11 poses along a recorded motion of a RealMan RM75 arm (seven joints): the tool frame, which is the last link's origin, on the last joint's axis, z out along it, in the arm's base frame.
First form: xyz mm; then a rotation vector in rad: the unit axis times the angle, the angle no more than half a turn.
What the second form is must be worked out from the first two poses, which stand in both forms.
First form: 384, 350, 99, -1.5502, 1.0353, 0.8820
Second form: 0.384, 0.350, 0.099, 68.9, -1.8, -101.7
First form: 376, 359, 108, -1.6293, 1.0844, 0.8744
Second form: 0.376, 0.359, 0.108, 69.6, -3.0, -106.6
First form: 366, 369, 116, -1.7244, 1.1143, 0.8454
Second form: 0.366, 0.369, 0.116, 68.6, -4.3, -111.9
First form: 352, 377, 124, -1.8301, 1.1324, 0.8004
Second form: 0.352, 0.377, 0.124, 66.7, -5.3, -117.6
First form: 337, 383, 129, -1.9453, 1.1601, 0.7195
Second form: 0.337, 0.383, 0.129, 64.3, -5.1, -124.5
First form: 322, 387, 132, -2.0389, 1.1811, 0.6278
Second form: 0.322, 0.387, 0.132, 61.9, -3.8, -130.3
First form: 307, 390, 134, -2.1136, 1.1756, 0.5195
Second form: 0.307, 0.390, 0.134, 58.8, -1.5, -135.0
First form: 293, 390, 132, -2.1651, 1.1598, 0.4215
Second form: 0.293, 0.390, 0.132, 56.0, 1.0, -138.2
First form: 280, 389, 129, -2.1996, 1.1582, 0.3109
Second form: 0.280, 0.389, 0.129, 54.0, 4.5, -141.2
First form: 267, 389, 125, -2.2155, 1.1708, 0.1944
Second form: 0.267, 0.389, 0.125, 52.9, 8.7, -143.8
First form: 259, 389, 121, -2.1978, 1.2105, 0.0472
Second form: 0.259, 0.389, 0.121, 53.2, 14.8, -146.5
